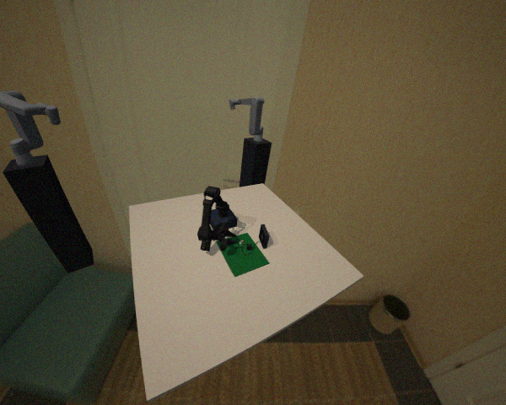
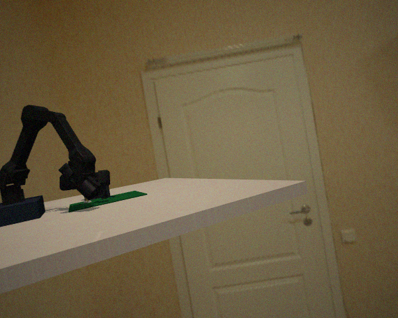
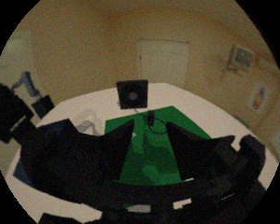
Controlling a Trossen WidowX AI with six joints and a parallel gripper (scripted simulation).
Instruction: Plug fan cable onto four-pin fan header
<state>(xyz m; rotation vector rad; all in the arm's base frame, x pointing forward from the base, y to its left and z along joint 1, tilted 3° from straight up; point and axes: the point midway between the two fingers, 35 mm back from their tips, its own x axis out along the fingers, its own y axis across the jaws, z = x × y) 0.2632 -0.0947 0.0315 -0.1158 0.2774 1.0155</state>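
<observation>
Right now the dark fan plug is 6 cm ahead of my gripper tip, 7 cm to the left of it and 7 cm below it. From my gripper tip the other things lie so: green board: 5 cm ahead, 1 cm to the left, 10 cm below; pale fan header: 2 cm behind, 6 cm to the left, 9 cm below; black fan: 5 cm ahead, 18 cm to the left, 3 cm below.
</observation>
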